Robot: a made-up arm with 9 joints. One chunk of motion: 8 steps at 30 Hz.
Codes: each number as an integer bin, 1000 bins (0 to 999) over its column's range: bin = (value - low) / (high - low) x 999, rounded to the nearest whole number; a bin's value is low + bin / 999 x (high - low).
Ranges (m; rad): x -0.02..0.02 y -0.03..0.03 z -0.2..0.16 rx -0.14..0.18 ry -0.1..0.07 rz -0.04..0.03
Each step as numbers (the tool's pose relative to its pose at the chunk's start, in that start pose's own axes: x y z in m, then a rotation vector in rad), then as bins.
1 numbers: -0.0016 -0.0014 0.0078 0.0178 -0.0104 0.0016
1 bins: 460 476 577 493 527 594
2 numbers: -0.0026 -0.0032 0.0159 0.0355 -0.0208 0.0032
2 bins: 435 446 599 548 465 617
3 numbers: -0.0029 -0.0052 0.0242 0.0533 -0.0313 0.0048
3 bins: 427 413 622 603 404 639
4 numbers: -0.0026 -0.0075 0.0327 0.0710 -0.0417 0.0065
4 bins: 435 375 646 659 343 664
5 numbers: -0.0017 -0.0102 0.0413 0.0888 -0.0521 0.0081
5 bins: 457 330 670 714 281 686
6 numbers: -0.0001 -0.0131 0.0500 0.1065 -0.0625 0.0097
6 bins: 497 281 694 770 220 709
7 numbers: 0.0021 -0.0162 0.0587 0.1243 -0.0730 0.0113
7 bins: 552 230 718 825 159 732
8 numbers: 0.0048 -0.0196 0.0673 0.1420 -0.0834 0.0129
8 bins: 619 173 742 880 98 755
